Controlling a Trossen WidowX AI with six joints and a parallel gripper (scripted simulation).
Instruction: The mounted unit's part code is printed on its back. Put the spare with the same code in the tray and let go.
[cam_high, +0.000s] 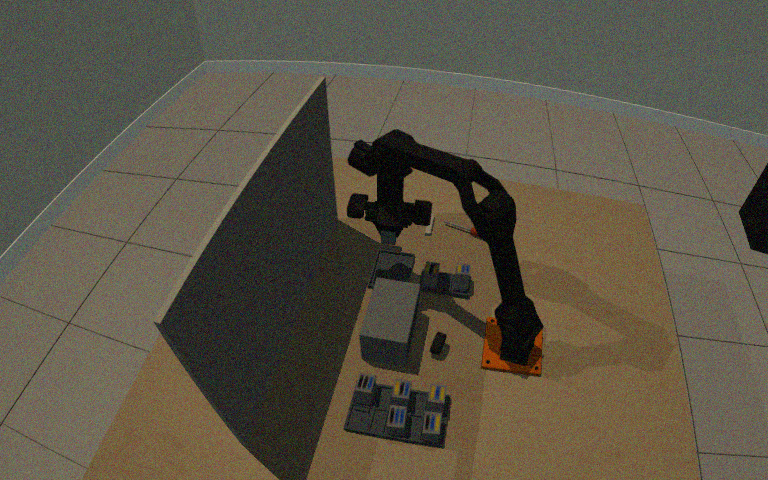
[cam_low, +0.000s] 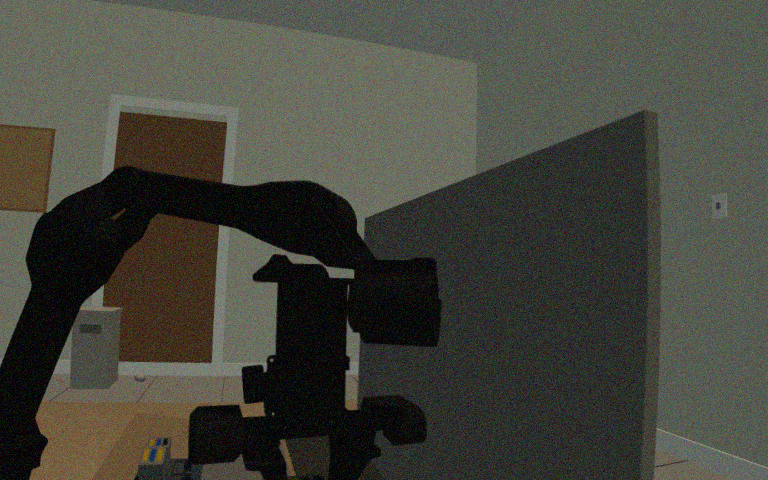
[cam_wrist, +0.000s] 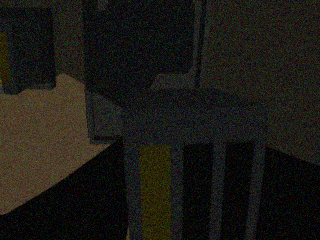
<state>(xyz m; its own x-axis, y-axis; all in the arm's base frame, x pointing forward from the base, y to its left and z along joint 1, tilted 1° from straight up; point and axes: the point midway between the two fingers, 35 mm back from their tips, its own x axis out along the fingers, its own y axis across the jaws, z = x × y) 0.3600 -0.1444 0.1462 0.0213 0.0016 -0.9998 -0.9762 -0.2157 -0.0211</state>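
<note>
The rack lies 15 cm behind my gripper tip and 12 cm below it. The rest, counted from my gripper tip: grey spare 3 cm above; grey panel 22 cm to the left, 16 cm ahead, 10 cm above.
</note>
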